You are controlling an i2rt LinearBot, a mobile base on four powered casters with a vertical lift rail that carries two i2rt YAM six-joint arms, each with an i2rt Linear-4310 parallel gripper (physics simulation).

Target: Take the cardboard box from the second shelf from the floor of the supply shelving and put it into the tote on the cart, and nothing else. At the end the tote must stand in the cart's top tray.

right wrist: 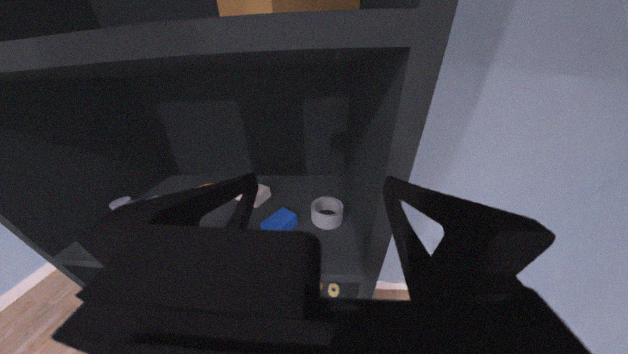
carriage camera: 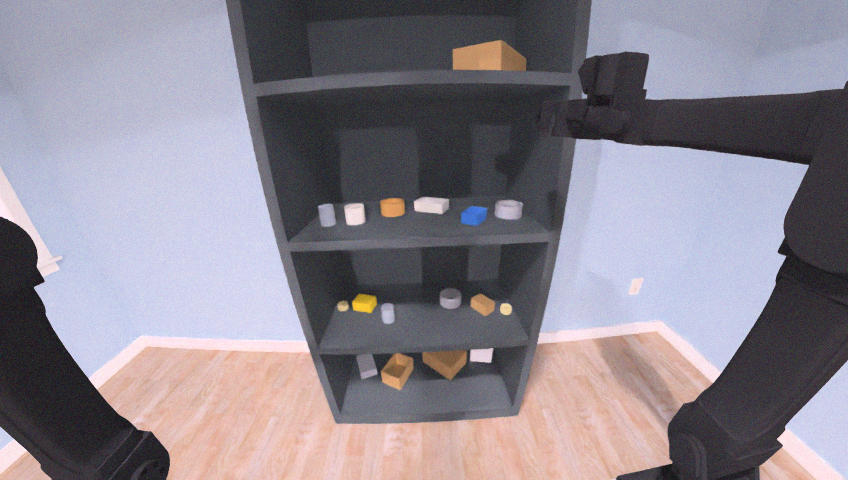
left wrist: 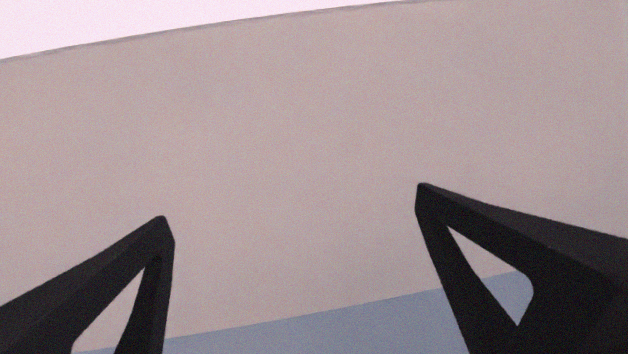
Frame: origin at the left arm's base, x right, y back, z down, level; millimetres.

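Where they show: left gripper, between the fingertips: (left wrist: 295,212); right gripper, between the fingertips: (right wrist: 319,181) (carriage camera: 555,120).
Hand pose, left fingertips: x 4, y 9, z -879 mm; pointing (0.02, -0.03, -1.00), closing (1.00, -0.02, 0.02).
After its pixels a point has its place.
The dark grey supply shelving (carriage camera: 416,242) {x 338, y -643, z -103 mm} (right wrist: 200,37) {x 538, y -641, z -559 mm} stands straight ahead. The small cardboard box (carriage camera: 482,304) {x 615, y -819, z 289 mm} sits on its second shelf from the floor, right of the middle, between a grey ring (carriage camera: 450,298) {x 479, y -870, z 289 mm} and a small pale yellow roll (carriage camera: 505,308) {x 728, y -829, z 329 mm} (right wrist: 333,289) {x 725, y -808, z 313 mm}. In the right wrist view the cardboard box is almost wholly hidden behind my gripper. My right gripper (carriage camera: 550,117) {x 669, y -518, z -449 mm} (right wrist: 319,181) {x 669, y -518, z -449 mm} is open and empty, in front of the shelving's right side, well above that shelf. My left gripper (left wrist: 295,212) {x 4, y 9, z -879 mm} is open and empty, pointing at the ceiling. The tote and the cart do not show.
The second shelf also holds a yellow box (carriage camera: 364,303) {x 85, y -874, z 294 mm} and a grey cylinder (carriage camera: 387,313) {x 200, y -782, z 282 mm}. The shelf above holds a blue box (carriage camera: 474,215) {x 536, y -729, z -155 mm} (right wrist: 280,220) {x 553, y -771, z -158 mm}, a grey ring (carriage camera: 508,209) {x 671, y -779, z -156 mm} (right wrist: 327,213) {x 688, y -784, z -168 mm} and several others. A big cardboard box (carriage camera: 487,56) {x 569, y -761, z -637 mm} (right wrist: 300,5) {x 638, y -780, z -619 mm} stands higher; open boxes (carriage camera: 397,371) {x 196, y -897, z 792 mm} stand lowest.
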